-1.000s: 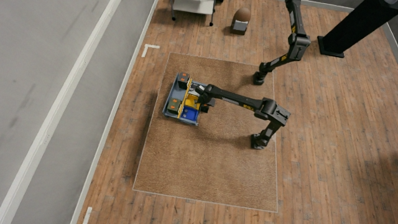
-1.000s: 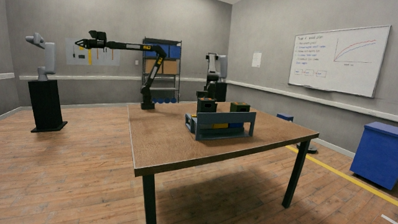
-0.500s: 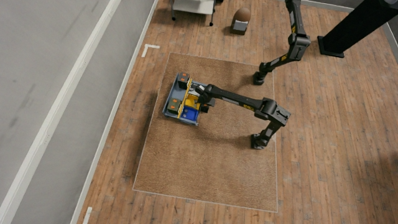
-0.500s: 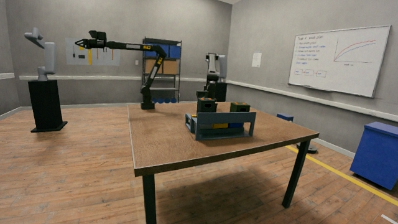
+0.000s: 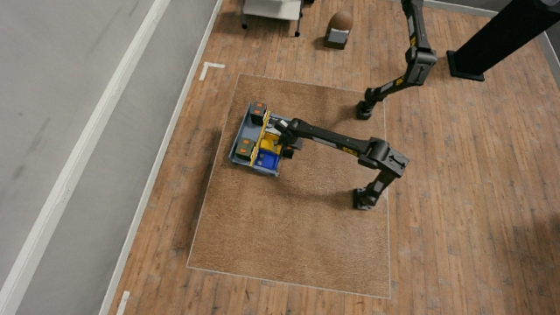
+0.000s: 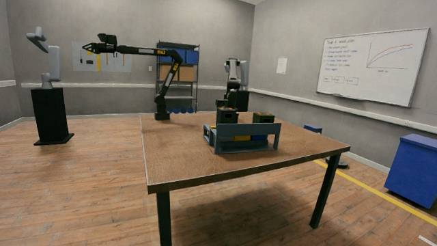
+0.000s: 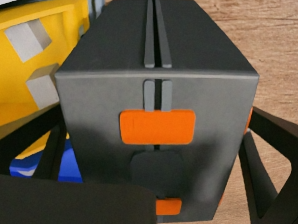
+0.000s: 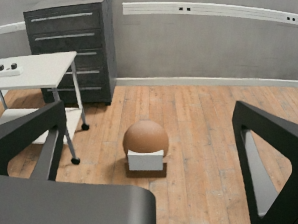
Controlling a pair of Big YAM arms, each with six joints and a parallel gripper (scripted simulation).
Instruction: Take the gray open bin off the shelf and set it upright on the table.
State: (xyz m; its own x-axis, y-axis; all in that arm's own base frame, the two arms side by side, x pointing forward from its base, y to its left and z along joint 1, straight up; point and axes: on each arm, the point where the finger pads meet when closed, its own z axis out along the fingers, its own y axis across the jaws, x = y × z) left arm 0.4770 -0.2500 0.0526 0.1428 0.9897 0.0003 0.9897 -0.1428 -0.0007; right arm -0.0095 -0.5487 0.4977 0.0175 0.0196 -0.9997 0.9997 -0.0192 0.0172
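My left gripper is now 130 mm to the left of the gray open bin, 120 mm short of it and 50 mm above it. Also, from my left hand: blue-gray shelf: 160 mm ahead, 30 mm below, 20 mm to the right; then yellow bin: 130 mm ahead, 50 mm below, 10 mm to the right; then blue bin: 140 mm ahead, 100 mm to the left, 50 mm below.
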